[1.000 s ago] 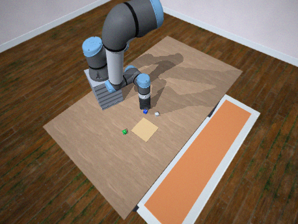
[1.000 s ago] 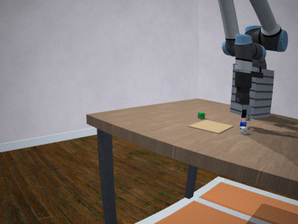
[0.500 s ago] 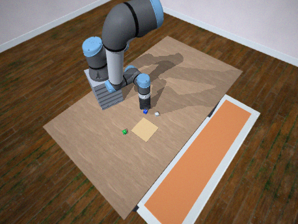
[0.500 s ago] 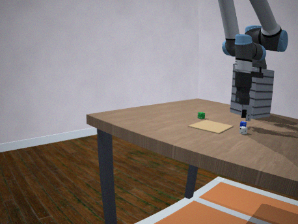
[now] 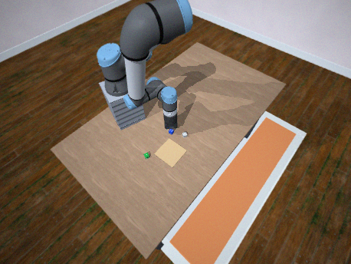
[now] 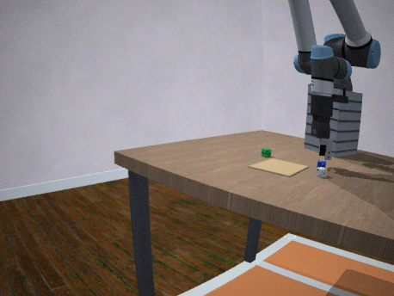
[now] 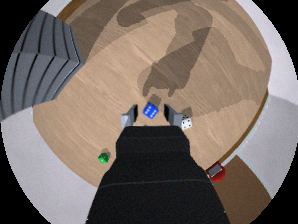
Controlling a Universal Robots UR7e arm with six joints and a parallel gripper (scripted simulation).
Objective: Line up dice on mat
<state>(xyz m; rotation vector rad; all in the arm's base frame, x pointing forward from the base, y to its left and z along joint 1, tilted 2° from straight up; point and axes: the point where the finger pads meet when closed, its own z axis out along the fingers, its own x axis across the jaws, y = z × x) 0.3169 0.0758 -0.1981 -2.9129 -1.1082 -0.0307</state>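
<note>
The blue die is 40 mm below my hand, 10 mm to the right of it and 10 mm ahead of it. The rest, counted from my hand: tan mat (120 mm to the right, 90 mm ahead, 50 mm below); green die (230 mm to the right, 40 mm below); white die (90 mm ahead, 40 mm below, 30 mm to the left).
</note>
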